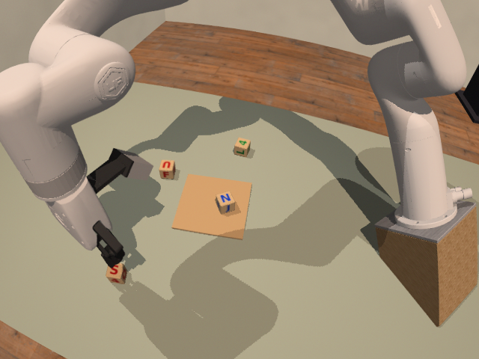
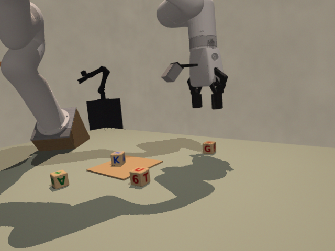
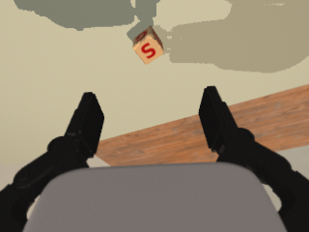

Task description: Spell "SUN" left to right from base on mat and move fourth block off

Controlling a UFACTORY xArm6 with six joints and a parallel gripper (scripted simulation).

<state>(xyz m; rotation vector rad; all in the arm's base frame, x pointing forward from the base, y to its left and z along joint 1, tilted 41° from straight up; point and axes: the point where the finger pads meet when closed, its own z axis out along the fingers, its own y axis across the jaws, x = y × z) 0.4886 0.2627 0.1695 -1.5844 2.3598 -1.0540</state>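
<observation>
The S block is 12 cm below my hand. The rest, counted from my hand: U block 4 cm behind, 26 cm to the right, 12 cm below; then tan mat 15 cm behind, 18 cm to the right, 13 cm below; then N block 18 cm behind, 18 cm to the right, 12 cm below.
</observation>
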